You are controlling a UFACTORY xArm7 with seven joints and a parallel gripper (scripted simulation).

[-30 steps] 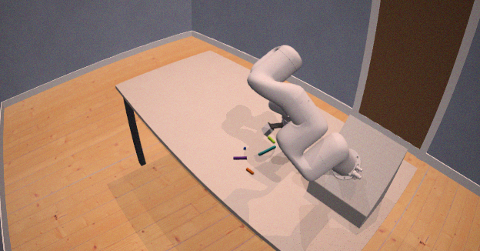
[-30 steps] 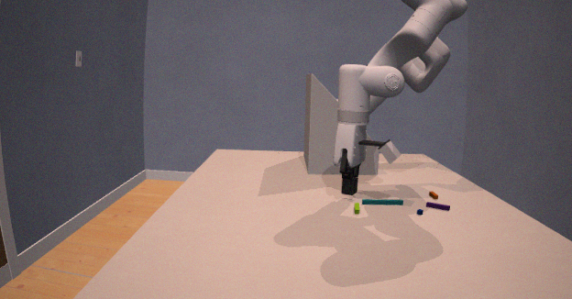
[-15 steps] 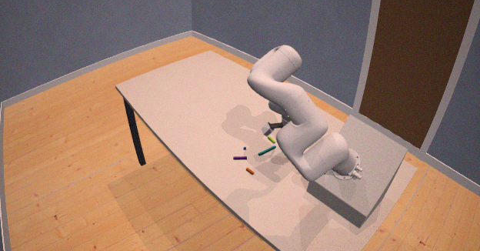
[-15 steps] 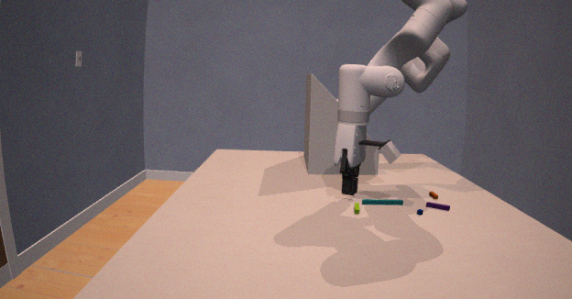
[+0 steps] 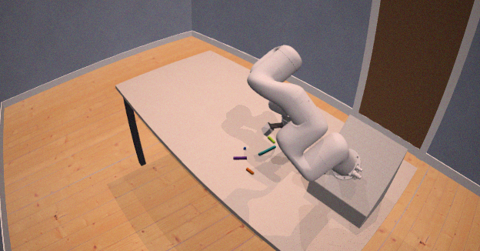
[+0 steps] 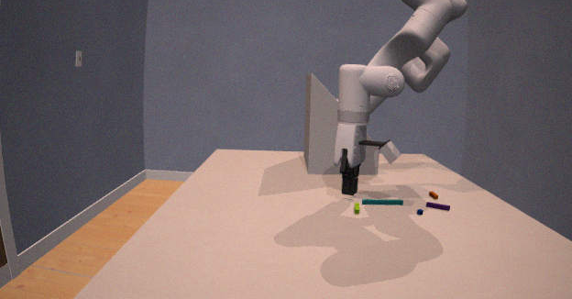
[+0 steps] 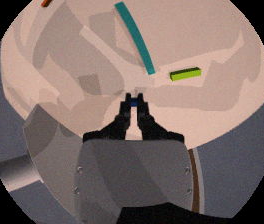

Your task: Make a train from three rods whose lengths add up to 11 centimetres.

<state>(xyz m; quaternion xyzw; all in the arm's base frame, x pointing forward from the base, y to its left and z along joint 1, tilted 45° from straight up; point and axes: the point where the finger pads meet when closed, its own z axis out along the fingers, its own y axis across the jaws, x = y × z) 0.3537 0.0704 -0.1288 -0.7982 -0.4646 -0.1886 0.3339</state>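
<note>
My gripper is now 230 mm to the right of the orange rod and 30 mm above it. The rest, counted from my hand: turquoise rod (80 mm to the left, 50 mm ahead, 30 mm below); then purple rod (210 mm to the left, 90 mm ahead, 30 mm below); then lime rod (90 mm ahead, 30 mm below, 10 mm to the left).
</note>
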